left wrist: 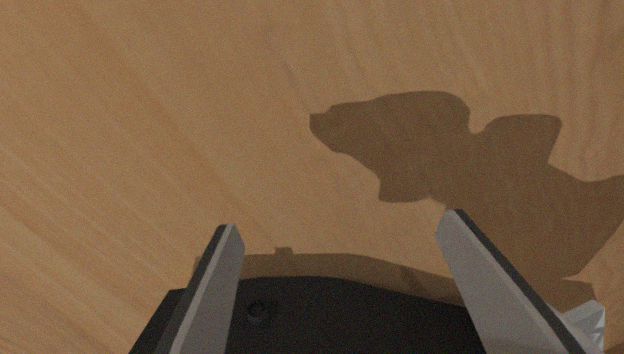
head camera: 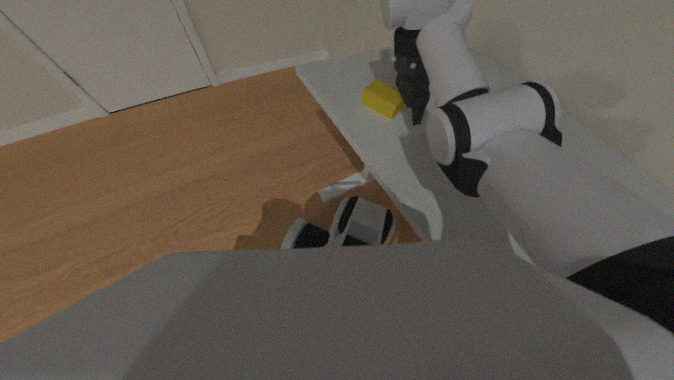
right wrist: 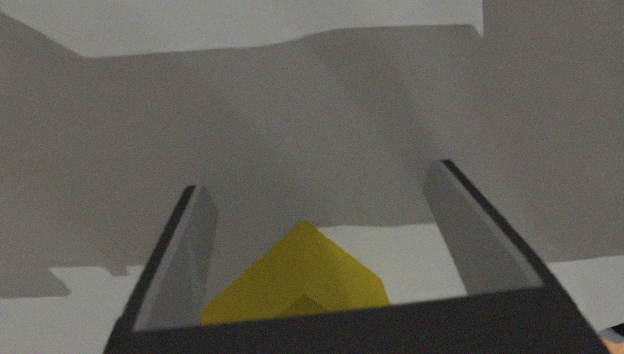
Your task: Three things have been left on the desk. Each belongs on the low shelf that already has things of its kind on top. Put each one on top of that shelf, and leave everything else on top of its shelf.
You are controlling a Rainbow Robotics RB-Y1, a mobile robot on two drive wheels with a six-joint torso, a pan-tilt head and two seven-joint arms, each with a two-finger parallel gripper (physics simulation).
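Frame: origin at the robot's base, x ahead, y left, z up, level; metres.
Where they show: left gripper, fingertip midpoint: (left wrist: 338,229); right gripper, fingertip midpoint: (head camera: 409,110) (right wrist: 320,187).
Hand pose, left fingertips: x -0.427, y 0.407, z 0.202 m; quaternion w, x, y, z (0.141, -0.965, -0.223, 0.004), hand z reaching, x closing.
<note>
After its pixels a point has its place.
A yellow block (head camera: 382,99) {x 0.278, y 0.089, z 0.761 m} (right wrist: 300,272) {x 0.327, y 0.035, z 0.754 m} lies on a pale grey top (head camera: 345,110) {x 0.240, y 0.172, z 0.720 m}, near its left edge in the head view. My right gripper (head camera: 418,118) {x 0.329, y 0.011, z 0.724 m} (right wrist: 320,187) {x 0.329, y 0.011, z 0.724 m} is open and empty, beside and above the block. In the right wrist view the block shows low between the fingers, partly hidden by the gripper body; the fingers do not hold it. My left gripper (left wrist: 338,229) {x -0.427, y 0.407, z 0.202 m} is open and empty above the wooden floor. Whether the grey top is the desk or a shelf I cannot tell. Other objects of the task do not show.
The wooden floor (head camera: 175,190) {x -0.034, y 1.073, z 0.001 m} (left wrist: 150,125) {x -0.640, y 0.352, z 0.000 m} lies left of the grey top. A wall (head camera: 265,30) {x 1.306, y 1.241, z 0.324 m} and a pale door (head camera: 110,45) {x 0.499, y 1.828, z 0.416 m} stand behind. A pale bar (head camera: 341,188) shows by the top's edge. The robot's grey body (head camera: 325,310) {x -0.190, y 0.042, z 1.000 m} hides the lower part of the head view.
</note>
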